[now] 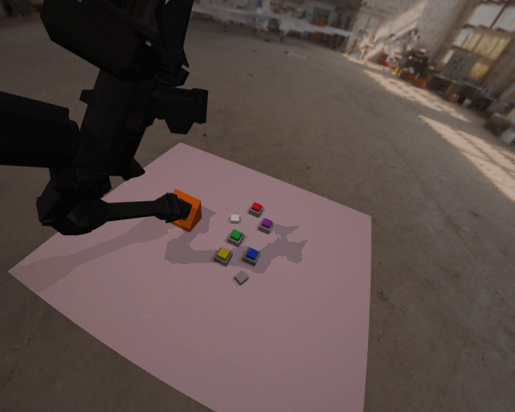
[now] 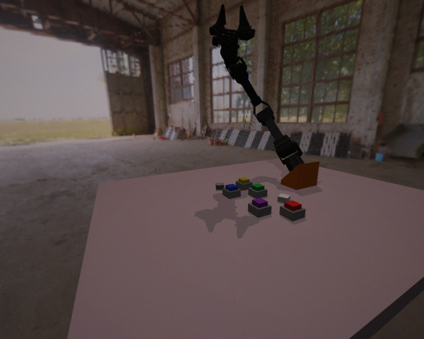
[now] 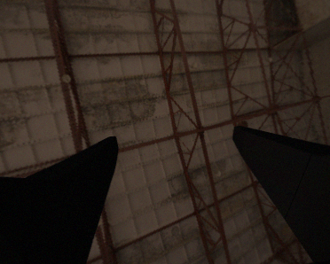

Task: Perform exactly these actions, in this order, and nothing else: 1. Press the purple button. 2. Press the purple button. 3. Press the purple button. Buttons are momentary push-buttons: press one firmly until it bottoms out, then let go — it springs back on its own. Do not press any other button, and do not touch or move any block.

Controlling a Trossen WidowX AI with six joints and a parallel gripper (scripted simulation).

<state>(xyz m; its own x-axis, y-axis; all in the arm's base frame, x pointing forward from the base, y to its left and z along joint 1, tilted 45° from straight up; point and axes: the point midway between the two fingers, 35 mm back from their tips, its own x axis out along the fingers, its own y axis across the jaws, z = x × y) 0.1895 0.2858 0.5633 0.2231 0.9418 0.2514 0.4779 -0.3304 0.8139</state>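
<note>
Right now my gripper tip is 8 cm short of the purple button, 32 cm to the right of it and 65 cm above it. Also, from my gripper tip: green button: 1 cm ahead, 21 cm to the left, 65 cm below; then blue button: 9 cm ahead, 17 cm to the left, 65 cm below; then yellow button: 1 cm ahead, 12 cm to the left, 65 cm below.
</note>
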